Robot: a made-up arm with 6 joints.
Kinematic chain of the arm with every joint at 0, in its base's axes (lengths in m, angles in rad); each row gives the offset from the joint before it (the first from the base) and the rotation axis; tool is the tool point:
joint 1: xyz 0 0 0.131 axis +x
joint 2: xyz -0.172 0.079 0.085 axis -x
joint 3: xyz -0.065 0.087 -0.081 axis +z
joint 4: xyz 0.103 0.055 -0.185 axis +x
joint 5: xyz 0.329 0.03 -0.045 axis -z
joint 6: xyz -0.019 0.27 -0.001 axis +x
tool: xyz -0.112 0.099 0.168
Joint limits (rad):
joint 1: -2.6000..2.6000
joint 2: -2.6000..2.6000
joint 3: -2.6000..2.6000
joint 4: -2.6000..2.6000
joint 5: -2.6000..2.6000
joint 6: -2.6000..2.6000
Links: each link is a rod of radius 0.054 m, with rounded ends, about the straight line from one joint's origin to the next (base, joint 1, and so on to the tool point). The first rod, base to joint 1, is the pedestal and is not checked.
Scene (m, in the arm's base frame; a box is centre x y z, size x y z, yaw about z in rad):
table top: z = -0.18
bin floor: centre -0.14 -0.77 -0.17 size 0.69 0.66 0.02 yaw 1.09
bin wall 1: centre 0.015 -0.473 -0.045 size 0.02 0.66 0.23 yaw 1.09
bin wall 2: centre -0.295 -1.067 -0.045 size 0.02 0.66 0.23 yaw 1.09
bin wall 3: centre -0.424 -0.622 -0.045 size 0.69 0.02 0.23 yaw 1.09
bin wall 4: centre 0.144 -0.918 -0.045 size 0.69 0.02 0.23 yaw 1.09
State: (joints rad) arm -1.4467 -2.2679 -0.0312 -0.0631 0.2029 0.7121
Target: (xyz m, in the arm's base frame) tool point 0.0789 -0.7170 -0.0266
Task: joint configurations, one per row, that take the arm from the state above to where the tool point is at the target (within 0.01 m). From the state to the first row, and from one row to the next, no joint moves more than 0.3 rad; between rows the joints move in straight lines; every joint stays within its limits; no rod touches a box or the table.
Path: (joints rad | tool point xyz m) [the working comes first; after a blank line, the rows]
Joints at the target: 1.0237 -2.6000 0.5112 0.1636 0.7767 0.0503
Straight joint move there: clear.

1: -1.1722 -2.3048 0.0291 -0.0379 0.2667 0.6386 | 0.1236 0.4230 0.4555
2: -0.8977 -2.3417 0.0893 -0.0127 0.3304 0.5650 | 0.1213 0.2991 0.6022
3: -0.6232 -2.3786 0.1496 0.0125 0.3942 0.4915 | 0.1180 0.1266 0.7006
4: -0.3488 -2.4155 0.2099 0.0377 0.4579 0.4180 | 0.1138 -0.0754 0.7352
5: -0.0743 -2.4524 0.2701 0.0628 0.5217 0.3445 | 0.1087 -0.2835 0.6985
6: 0.2002 -2.4893 0.3304 0.0880 0.5854 0.2709 | 0.1026 -0.4729 0.5910
7: 0.4747 -2.5262 0.3907 0.1132 0.6492 0.1974 | 0.0957 -0.6198 0.4221
8: 0.7492 -2.5631 0.4510 0.1384 0.7129 0.1239 | 0.0878 -0.7054 0.2088
9: 1.0237 -2.6000 0.5112 0.1636 0.7767 0.0503 | 0.0789 -0.7170 -0.0266

